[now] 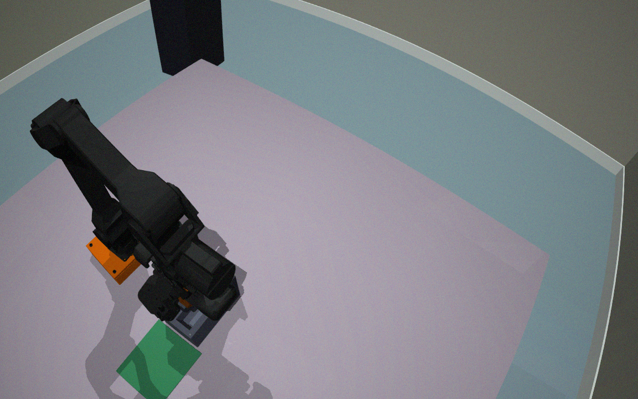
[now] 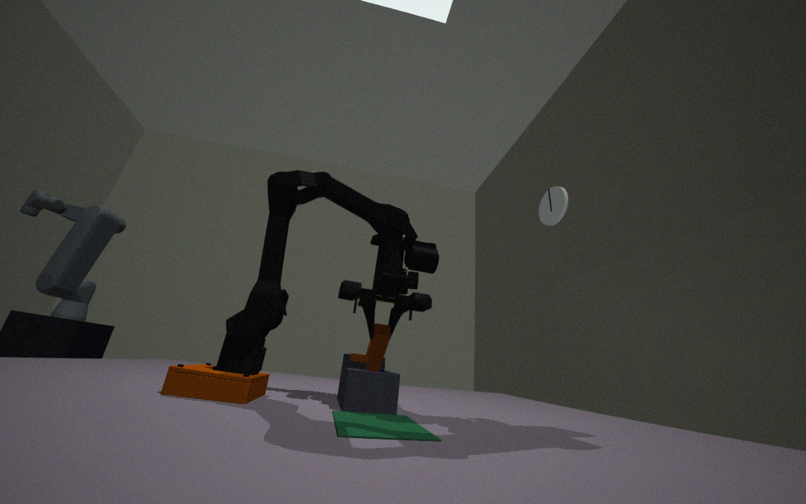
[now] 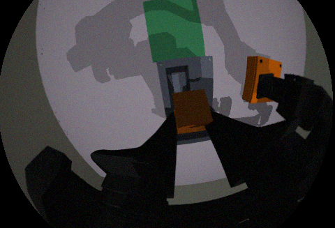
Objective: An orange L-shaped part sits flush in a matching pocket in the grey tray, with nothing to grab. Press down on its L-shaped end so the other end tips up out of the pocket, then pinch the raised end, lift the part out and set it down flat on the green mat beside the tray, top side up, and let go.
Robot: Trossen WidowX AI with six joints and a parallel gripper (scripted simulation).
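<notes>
Now: gripper tip 140 mm to the left of the green mat, 140 mm above it and 20 mm past it. The rest, counted from my gripper tip: orange L-shaped part 30 mm to the left, 30 mm below, 10 mm behind.
</notes>
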